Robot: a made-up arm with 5 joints.
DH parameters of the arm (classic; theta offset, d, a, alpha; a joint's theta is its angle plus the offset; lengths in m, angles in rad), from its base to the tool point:
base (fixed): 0 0.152 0 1.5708
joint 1: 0 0.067 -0.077 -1.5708
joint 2: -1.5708 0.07 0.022 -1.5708
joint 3: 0 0.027 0.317 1.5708
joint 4: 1.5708 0 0.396 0
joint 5: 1.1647 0 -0.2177 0
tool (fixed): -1.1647 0.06 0 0
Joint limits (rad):
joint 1: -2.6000..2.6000
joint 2: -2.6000..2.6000
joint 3: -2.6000..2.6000
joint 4: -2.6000..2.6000
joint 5: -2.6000..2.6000
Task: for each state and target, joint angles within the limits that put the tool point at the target. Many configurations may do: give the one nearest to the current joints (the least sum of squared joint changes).
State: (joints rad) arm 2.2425 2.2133 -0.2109 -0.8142 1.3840
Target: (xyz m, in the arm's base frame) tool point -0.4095 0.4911 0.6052
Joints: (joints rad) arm 2.1727 1.9231 0.0605 -0.7693 1.0688
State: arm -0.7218 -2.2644 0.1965 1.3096 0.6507
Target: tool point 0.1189 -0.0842 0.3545
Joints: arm -0.4411 -2.0653 0.6499 2.0966 0.7503
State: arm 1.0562 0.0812 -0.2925 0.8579 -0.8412
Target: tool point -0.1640 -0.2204 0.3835
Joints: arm 1.2202 0.1613 -0.5139 0.8250 -0.8218
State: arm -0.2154 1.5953 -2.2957 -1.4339 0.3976
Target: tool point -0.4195 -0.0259 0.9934
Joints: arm -0.2679 1.4958 -2.2389 -1.2535 0.8946
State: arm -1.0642 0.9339 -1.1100 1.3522 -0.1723
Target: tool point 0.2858 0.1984 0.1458
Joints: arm -1.0609 0.9859 -1.1321 1.0224 -0.0847
